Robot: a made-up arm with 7 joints. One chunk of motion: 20 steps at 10 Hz.
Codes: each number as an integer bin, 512 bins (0 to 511) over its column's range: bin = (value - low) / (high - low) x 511, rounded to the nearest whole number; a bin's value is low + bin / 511 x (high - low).
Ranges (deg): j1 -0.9..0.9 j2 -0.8..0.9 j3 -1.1..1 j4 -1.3..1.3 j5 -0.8..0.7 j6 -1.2..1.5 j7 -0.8..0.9
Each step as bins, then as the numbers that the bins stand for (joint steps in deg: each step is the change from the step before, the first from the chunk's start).
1 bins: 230 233 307 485 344 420 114
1 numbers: -0.090 -0.025 0.162 1.168 0.210 1.019 -0.421
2 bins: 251 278 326 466 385 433 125
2 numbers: -0.016 0.125 0.240 1.071 0.330 1.088 -0.384
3 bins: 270 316 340 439 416 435 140
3 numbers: 0.051 0.251 0.297 0.934 0.421 1.098 -0.334
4 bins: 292 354 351 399 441 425 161
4 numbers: 0.129 0.378 0.342 0.730 0.495 1.046 -0.264
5 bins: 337 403 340 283 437 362 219
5 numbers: 0.287 0.541 0.297 0.140 0.483 0.713 -0.071
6 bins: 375 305 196 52 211 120 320
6 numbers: 0.421 0.215 -0.295 -1.035 -0.181 -0.566 0.265
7 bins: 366 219 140 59 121 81 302
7 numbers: 0.389 -0.071 -0.525 -1.000 -0.445 -0.772 0.205
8 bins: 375 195 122 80 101 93 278
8 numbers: 0.421 -0.151 -0.599 -0.893 -0.504 -0.709 0.125
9 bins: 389 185 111 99 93 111 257
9 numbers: 0.470 -0.185 -0.644 -0.796 -0.527 -0.614 0.055
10 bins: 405 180 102 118 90 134 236
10 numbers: 0.527 -0.201 -0.681 -0.700 -0.536 -0.492 -0.015
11 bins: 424 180 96 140 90 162 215
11 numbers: 0.594 -0.201 -0.705 -0.588 -0.536 -0.344 -0.085
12 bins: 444 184 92 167 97 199 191
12 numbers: 0.664 -0.188 -0.722 -0.450 -0.515 -0.149 -0.165
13 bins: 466 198 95 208 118 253 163
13 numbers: 0.741 -0.141 -0.710 -0.242 -0.454 0.137 -0.258
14 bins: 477 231 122 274 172 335 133
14 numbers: 0.780 -0.032 -0.599 0.094 -0.295 0.570 -0.358
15 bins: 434 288 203 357 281 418 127
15 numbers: 0.629 0.158 -0.266 0.516 0.025 1.009 -0.377
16 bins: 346 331 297 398 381 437 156
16 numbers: 0.319 0.301 0.121 0.725 0.318 1.109 -0.281
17 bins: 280 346 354 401 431 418 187
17 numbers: 0.086 0.351 0.355 0.740 0.465 1.009 -0.178
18 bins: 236 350 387 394 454 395 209
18 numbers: -0.069 0.364 0.490 0.705 0.533 0.887 -0.105
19 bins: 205 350 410 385 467 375 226
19 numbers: -0.178 0.364 0.585 0.659 0.571 0.781 -0.048
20 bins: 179 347 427 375 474 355 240
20 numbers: -0.269 0.354 0.655 0.608 0.591 0.676 -0.002
